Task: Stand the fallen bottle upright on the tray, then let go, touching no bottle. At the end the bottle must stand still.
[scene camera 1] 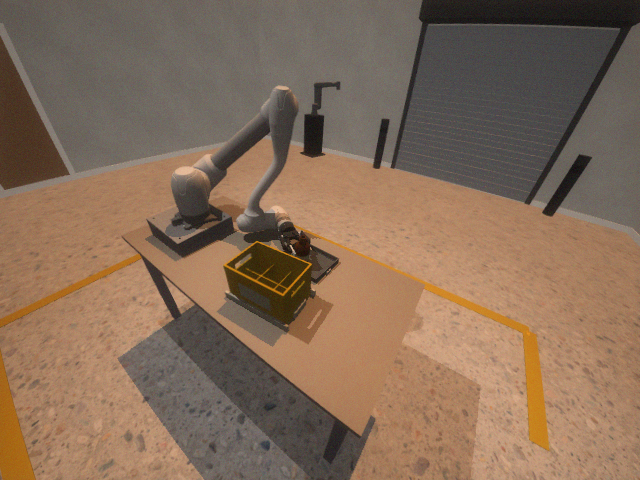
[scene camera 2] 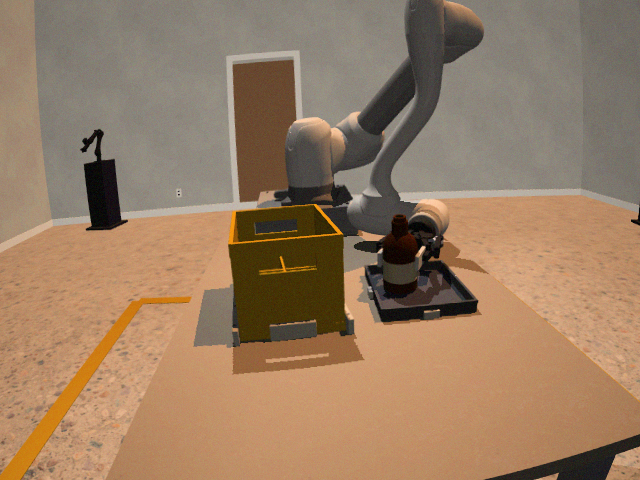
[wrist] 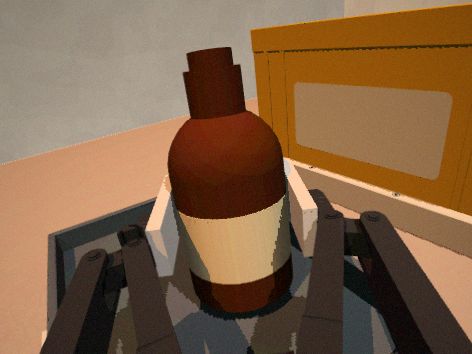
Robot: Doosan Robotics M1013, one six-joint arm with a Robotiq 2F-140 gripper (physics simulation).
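Places are measured from the arm's base along level axes (x ahead, y left, z up), in centimetres.
Where they show: gripper, between the fingertips: [scene camera 1: 303, 254] [scene camera 2: 397, 261]; arm's base, origin of its link: [scene camera 1: 196, 217] [scene camera 2: 312, 198].
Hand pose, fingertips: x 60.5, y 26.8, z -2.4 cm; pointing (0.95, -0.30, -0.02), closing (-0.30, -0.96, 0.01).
Each offset is from my fingertips to the top centre of the thing. Level surfaces: height alone.
A brown bottle @(dz +9.4, dx -1.7, dy +0.6 cm) [scene camera 1: 302, 244] [scene camera 2: 400, 258] [wrist: 227, 165] with a cream label stands upright, or nearly so, over the left part of the dark tray @(dz -4.8, dx -1.5, dy +4.1 cm) [scene camera 1: 326, 274] [scene camera 2: 429, 312] [wrist: 52, 270] in the scene camera 2 view. Its base is inside the tray's rim; whether it rests fully on the tray floor I cannot tell. My gripper [scene camera 2: 401, 256] [wrist: 230, 185] is shut on the bottle, with one pale pad on each side at about label height. The gripper reaches in low from the arm side. In the scene camera 1 view the fingers are small and partly hidden behind the bottle.
A yellow crate @(dz +10.1, dx +5.7, dy -22.4 cm) [scene camera 1: 253, 285] [scene camera 2: 289, 294] [wrist: 370, 67] with inner dividers stands close beside the tray, held by low pale rails. The arm's base stands on the table @(dz -7.4 cm) [scene camera 1: 356, 330] [scene camera 2: 361, 413] behind them. A second small arm on a black pedestal [scene camera 1: 313, 135] [scene camera 2: 102, 193] stands on the floor farther off.
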